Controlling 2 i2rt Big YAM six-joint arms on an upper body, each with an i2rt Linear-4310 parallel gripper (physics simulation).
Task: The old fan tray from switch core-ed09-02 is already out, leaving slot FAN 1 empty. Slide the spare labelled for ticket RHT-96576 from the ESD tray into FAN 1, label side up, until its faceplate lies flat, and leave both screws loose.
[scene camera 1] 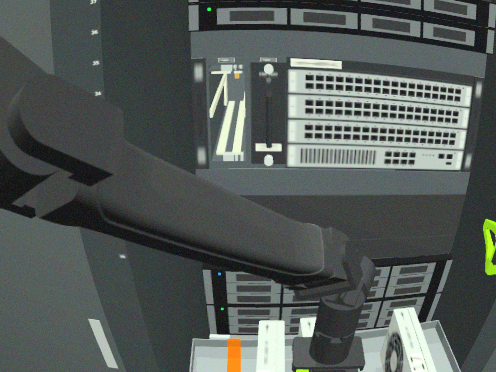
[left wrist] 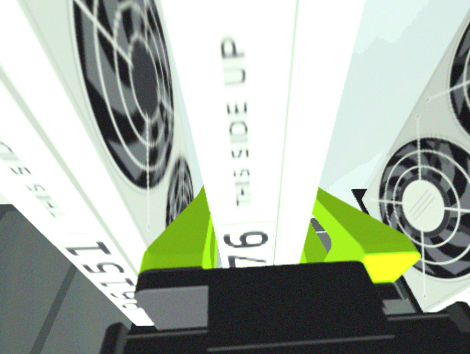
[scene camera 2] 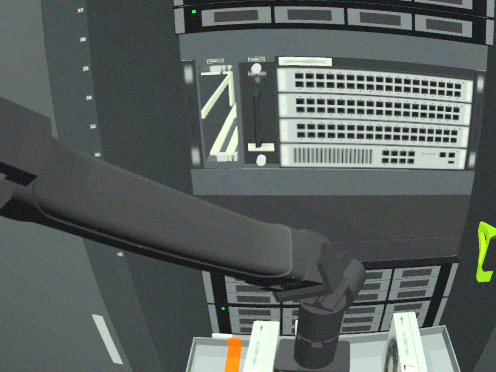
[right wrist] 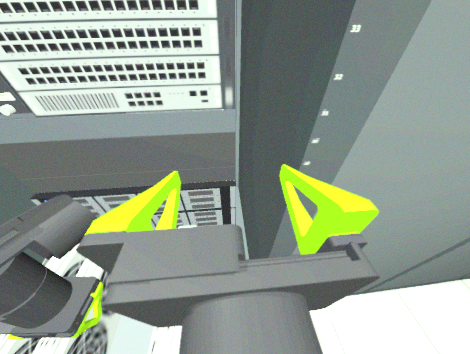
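Note:
The slot FAN 1 point(scene camera 1: 227, 112) point(scene camera 2: 218, 120) is an open bay at the left end of the switch, beside a dark fitted fan tray point(scene camera 1: 268, 110) point(scene camera 2: 257, 110). In the left wrist view, my left gripper point(left wrist: 251, 176) is shut on a white spare point(left wrist: 240, 120) that reads "THIS SIDE UP" and "76"; the rest of its number is hidden by the gripper body. The spare is upright among the others at the ESD tray point(scene camera 1: 209, 345) point(scene camera 2: 206, 346); whether its underside touches the tray is hidden. My right gripper point(right wrist: 230, 173) is open and empty, away at the right.
A spare point(left wrist: 100, 265) with "151" visible stands close at the left of the held one; another with round fans point(left wrist: 422, 205) point(scene camera 1: 412, 340) point(scene camera 2: 407, 335) stands at the right. An orange strip point(scene camera 1: 233, 355) point(scene camera 2: 233, 355) lies on the tray's left side. Servers point(scene camera 1: 253, 280) are behind the tray.

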